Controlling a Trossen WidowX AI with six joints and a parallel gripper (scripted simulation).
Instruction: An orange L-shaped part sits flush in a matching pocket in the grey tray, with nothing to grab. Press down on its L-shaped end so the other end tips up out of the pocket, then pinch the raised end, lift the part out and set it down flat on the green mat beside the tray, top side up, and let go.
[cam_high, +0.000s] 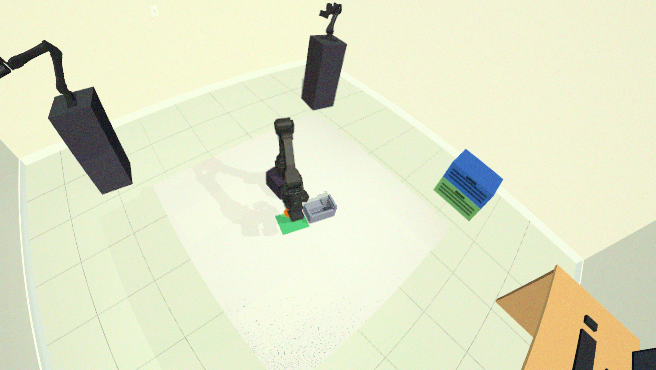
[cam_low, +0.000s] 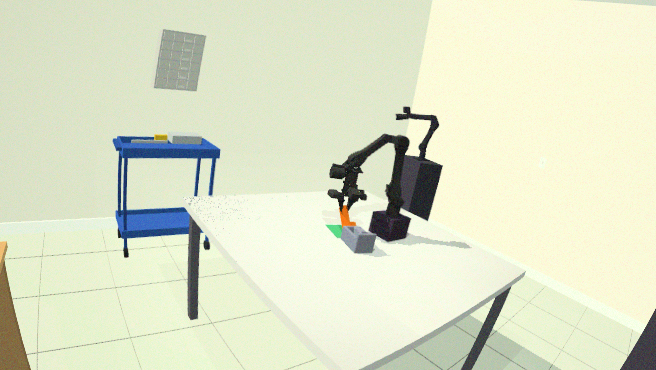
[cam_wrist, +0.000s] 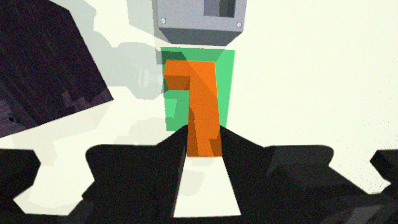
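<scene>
Right now the green mat is 110 mm below my gripper tip and 20 mm to the left of it. From my gripper tip the other things lie so: orange L-shaped part: 30 mm to the left, 30 mm below, 10 mm behind.
</scene>
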